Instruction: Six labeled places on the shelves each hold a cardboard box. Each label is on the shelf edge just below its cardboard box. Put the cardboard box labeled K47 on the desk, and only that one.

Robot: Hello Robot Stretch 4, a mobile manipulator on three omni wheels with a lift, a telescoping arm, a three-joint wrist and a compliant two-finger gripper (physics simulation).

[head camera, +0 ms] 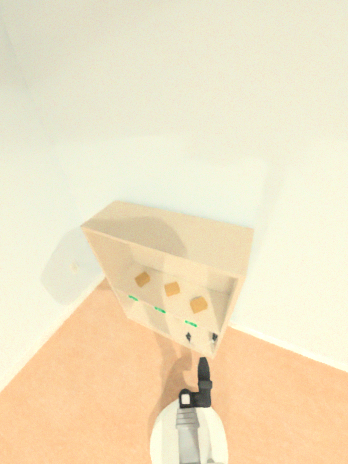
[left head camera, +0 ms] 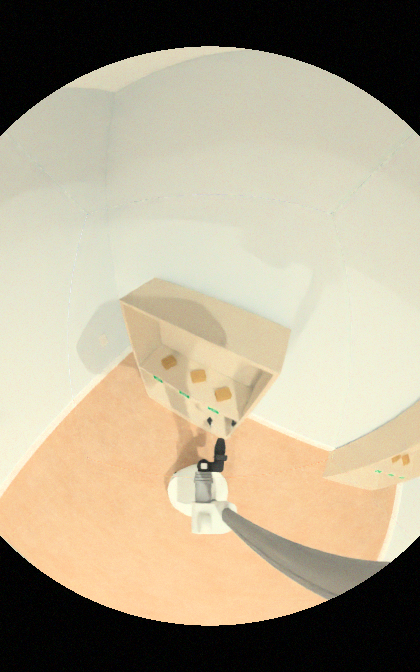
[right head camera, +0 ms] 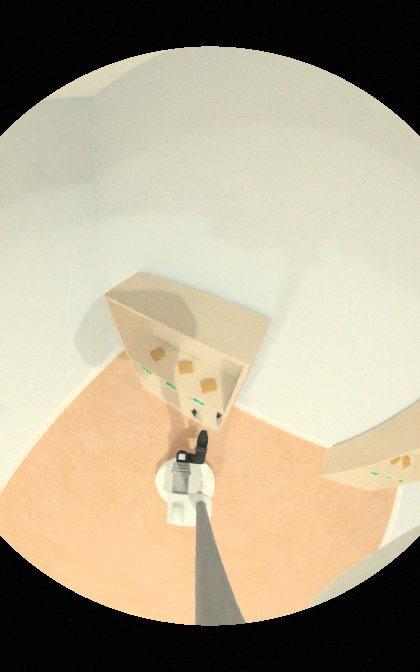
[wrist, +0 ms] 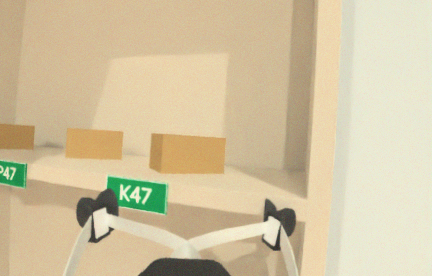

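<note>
The K47 cardboard box (head camera: 198, 304) (left head camera: 223, 394) (right head camera: 208, 385) (wrist: 192, 154) sits on the shelf board at the right end of a row of three boxes. The green K47 label (head camera: 191, 323) (left head camera: 213, 410) (right head camera: 198, 401) (wrist: 137, 195) is on the shelf edge, left of the box in the wrist view. My gripper (head camera: 201, 337) (left head camera: 221, 422) (right head camera: 206, 414) (wrist: 183, 210) is open and empty, its fingers wide apart. In the wrist view the fingertips appear lower than the box, against the shelf edge, with the left one overlapping the label's corner. I cannot identify the desk in these views.
The middle box (head camera: 172, 288) (wrist: 94, 144) and left box (head camera: 142, 279) (wrist: 17, 137) share the board; a P47 label (wrist: 12, 173) shows. The shelf unit's right side panel (wrist: 327, 125) stands right of the K47 box. A second shelf unit (left head camera: 375, 450) (right head camera: 370, 452) stands at the right.
</note>
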